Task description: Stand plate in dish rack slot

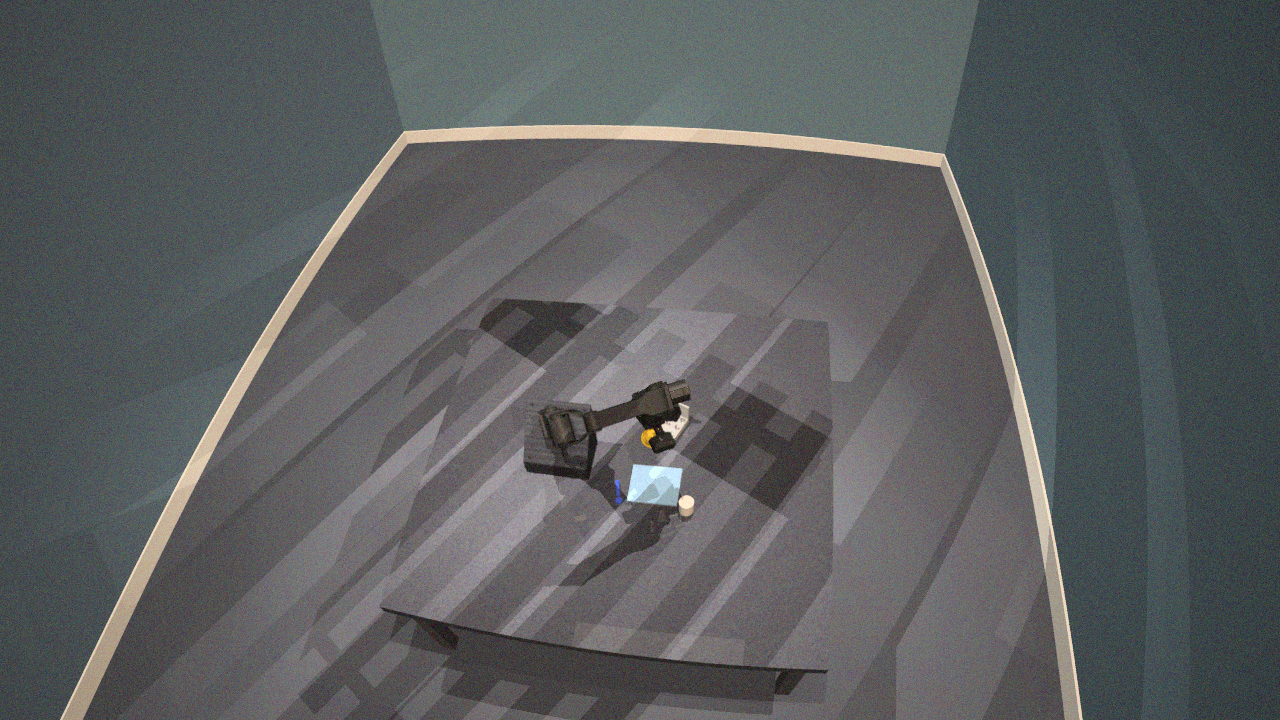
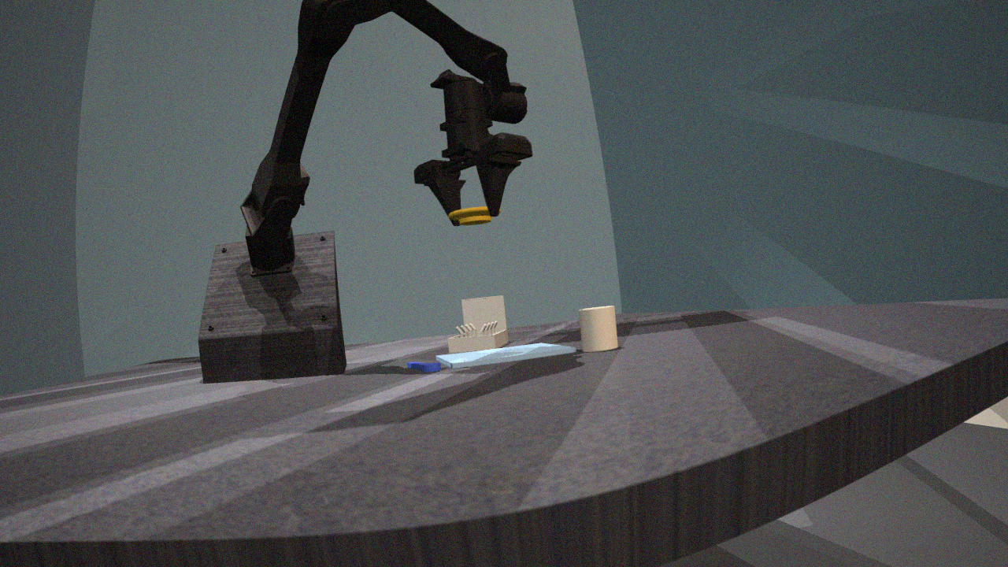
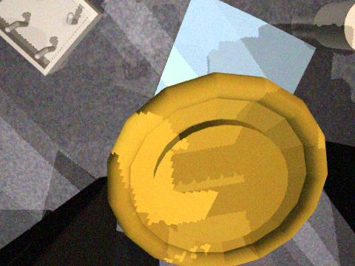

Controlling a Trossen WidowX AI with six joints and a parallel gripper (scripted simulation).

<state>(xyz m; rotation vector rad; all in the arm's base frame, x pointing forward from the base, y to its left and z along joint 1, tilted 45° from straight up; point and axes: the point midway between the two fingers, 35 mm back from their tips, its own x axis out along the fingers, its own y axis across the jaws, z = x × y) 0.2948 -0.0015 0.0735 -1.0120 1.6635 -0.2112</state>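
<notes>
The dish rack is 20 mm ahead of my gripper tip, 160 mm to the left of it and 160 mm below it. The rest, counted from my gripper tip: yellow plate (10 mm above); then blue spoon (100 mm behind, 90 mm to the right, 180 mm below); then light blue mat (10 mm ahead, 50 mm to the right, 180 mm below).
</notes>
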